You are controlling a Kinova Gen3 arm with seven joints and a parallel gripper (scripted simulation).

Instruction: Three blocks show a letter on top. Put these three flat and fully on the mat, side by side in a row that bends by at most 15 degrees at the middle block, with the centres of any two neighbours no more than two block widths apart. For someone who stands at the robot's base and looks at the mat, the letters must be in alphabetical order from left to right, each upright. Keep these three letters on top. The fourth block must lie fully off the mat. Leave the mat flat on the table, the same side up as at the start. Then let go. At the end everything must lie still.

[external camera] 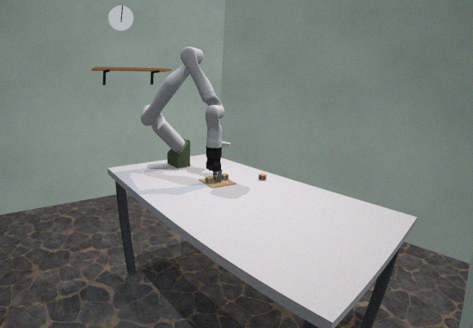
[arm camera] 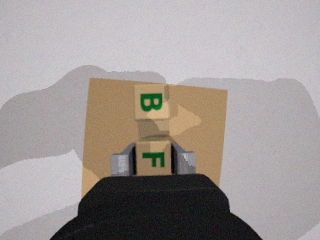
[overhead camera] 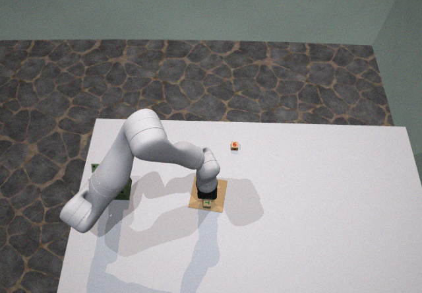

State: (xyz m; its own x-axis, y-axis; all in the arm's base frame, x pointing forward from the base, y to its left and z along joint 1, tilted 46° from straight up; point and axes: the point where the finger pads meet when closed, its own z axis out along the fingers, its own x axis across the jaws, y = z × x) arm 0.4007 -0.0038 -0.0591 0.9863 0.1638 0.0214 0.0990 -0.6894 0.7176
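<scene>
My gripper is now right at the F block. Round my hand: tan mat: 2 cm below; then 6 block: 8 cm ahead, 23 cm to the left, 1 cm below; then B block: 1 cm behind, 5 cm to the left.
</scene>
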